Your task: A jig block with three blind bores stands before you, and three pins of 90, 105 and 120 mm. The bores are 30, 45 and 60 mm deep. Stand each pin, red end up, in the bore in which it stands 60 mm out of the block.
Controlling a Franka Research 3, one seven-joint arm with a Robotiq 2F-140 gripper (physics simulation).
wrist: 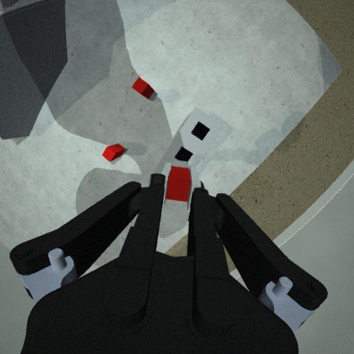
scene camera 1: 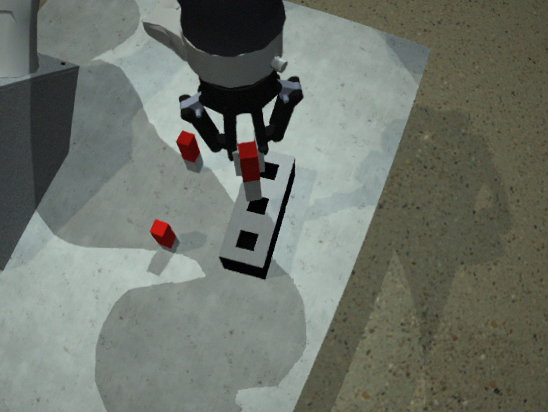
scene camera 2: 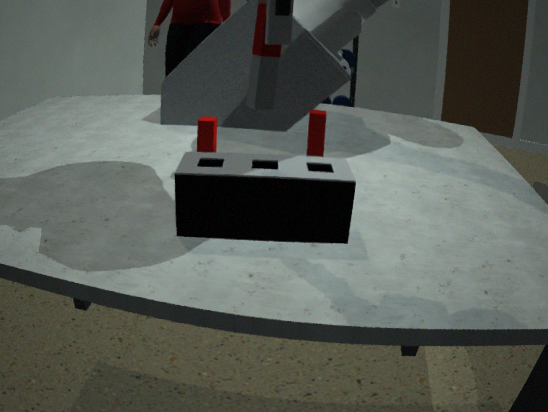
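Note:
My gripper point(scene camera 1: 249, 161) point(wrist: 179, 174) is shut on a pin point(scene camera 1: 249, 167) point(scene camera 2: 264, 82) point(wrist: 178, 185), red end up and roughly upright. The pin hangs well above the jig block point(scene camera 1: 272, 200) point(scene camera 2: 265, 207) point(wrist: 217, 129); its lower end overlaps the edge of the middle bore point(scene camera 1: 258, 206) in scene camera 1. The near bore point(scene camera 1: 247, 240) point(scene camera 2: 210, 162) and far bore point(scene camera 1: 270, 171) point(scene camera 2: 319, 167) are empty. A taller pin point(scene camera 1: 188, 146) point(scene camera 2: 316, 134) point(wrist: 143, 87) and a shorter pin point(scene camera 1: 163, 233) point(scene camera 2: 207, 135) point(wrist: 114, 152) stand red end up beside the block. Bore depths cannot be seen.
The grey robot pedestal point(scene camera 1: 55, 110) point(scene camera 2: 210, 92) point(wrist: 37, 65) stands behind the two standing pins. The table point(scene camera 1: 350, 100) point(scene camera 2: 440, 240) ends beyond the block's other side. A person in red point(scene camera 2: 195, 12) stands in the background.

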